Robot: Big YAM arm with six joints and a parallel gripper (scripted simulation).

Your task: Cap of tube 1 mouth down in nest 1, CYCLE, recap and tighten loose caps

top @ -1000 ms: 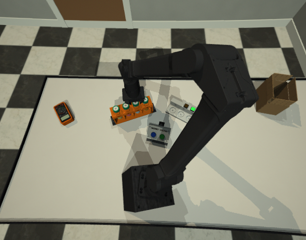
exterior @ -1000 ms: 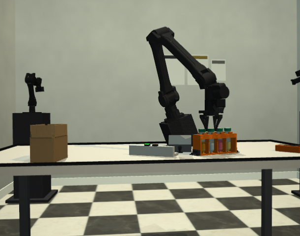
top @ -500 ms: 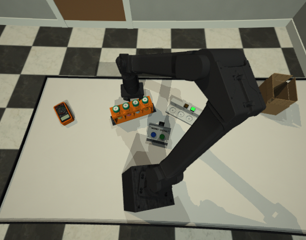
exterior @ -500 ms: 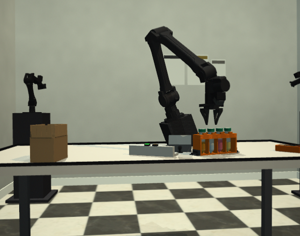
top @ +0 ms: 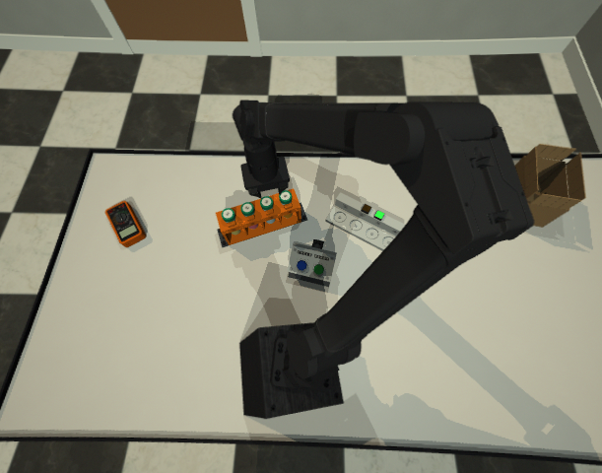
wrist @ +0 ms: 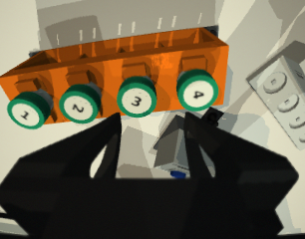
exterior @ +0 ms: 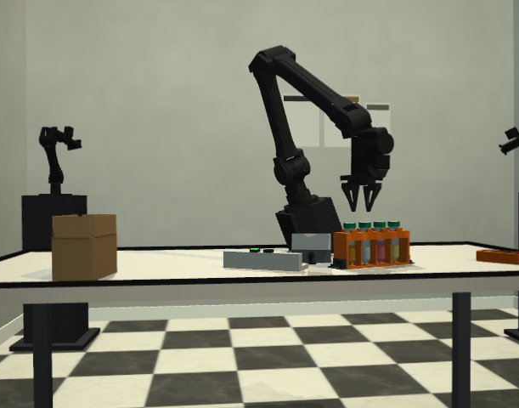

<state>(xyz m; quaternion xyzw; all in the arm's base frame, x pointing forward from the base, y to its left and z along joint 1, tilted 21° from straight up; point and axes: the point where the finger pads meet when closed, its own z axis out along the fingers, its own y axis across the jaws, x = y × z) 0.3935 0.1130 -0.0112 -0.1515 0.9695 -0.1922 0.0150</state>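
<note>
Now: hand 16 cm past the green key, 14 cm to the left of it and 9 cm above it. Also, from my hand: key housing (14 cm behind, 11 cm to the right, 11 cm below); then blue key (15 cm behind, 9 cm to the right, 9 cm below); then cap (11 cm to the left, 5 cm behind, 4 cm below).
</note>
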